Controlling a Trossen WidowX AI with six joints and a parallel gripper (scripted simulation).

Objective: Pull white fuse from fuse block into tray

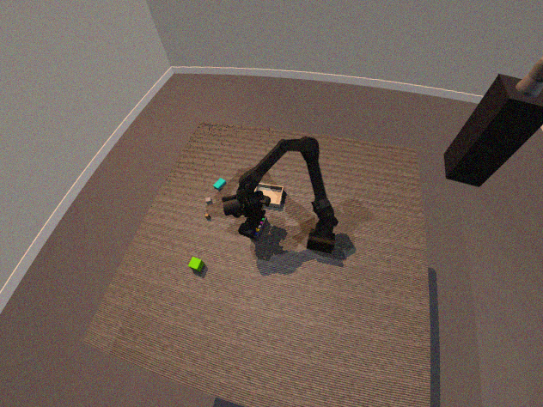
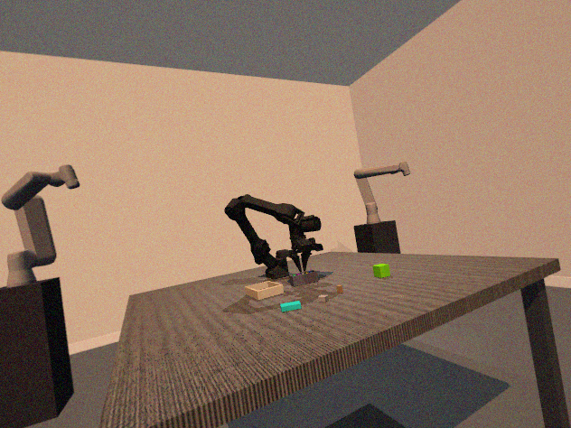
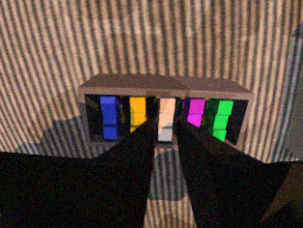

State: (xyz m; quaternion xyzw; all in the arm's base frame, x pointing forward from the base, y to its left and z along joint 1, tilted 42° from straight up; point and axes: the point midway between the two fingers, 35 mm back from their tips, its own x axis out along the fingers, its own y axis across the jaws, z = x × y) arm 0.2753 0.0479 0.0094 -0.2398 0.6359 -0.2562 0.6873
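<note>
My gripper tip is now 20 mm above the white fuse. From my gripper tip the other things lie so: magenta fuse (20 mm to the right, 20 mm below); blue fuse (40 mm to the left, 20 mm below); green fuse (40 mm to the right, 20 mm below).
</note>
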